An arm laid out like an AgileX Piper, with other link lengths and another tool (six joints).
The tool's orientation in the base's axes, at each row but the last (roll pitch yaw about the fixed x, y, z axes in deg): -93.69 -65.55 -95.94; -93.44 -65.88 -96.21; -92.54 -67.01 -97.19; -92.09 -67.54 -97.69; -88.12 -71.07 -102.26; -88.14 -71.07 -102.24
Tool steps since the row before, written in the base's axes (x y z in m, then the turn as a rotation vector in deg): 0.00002 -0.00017 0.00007 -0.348 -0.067 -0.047; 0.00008 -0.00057 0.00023 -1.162 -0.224 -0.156; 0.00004 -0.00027 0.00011 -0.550 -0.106 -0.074; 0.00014 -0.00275 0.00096 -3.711 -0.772 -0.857; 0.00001 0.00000 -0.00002 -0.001 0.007 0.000; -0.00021 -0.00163 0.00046 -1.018 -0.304 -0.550
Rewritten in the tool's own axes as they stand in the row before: 0.00013 0.00012 0.00005 0.000 0.134 -0.331; 0.00044 0.00041 0.00017 0.000 0.449 -1.106; 0.00020 0.00020 0.00008 0.000 0.212 -0.524; 0.00192 0.00211 0.00058 -0.310 1.623 -3.517; -0.00002 0.00000 0.00001 -0.002 -0.006 -0.002; 0.00097 0.00140 0.00009 -0.354 0.633 -0.951
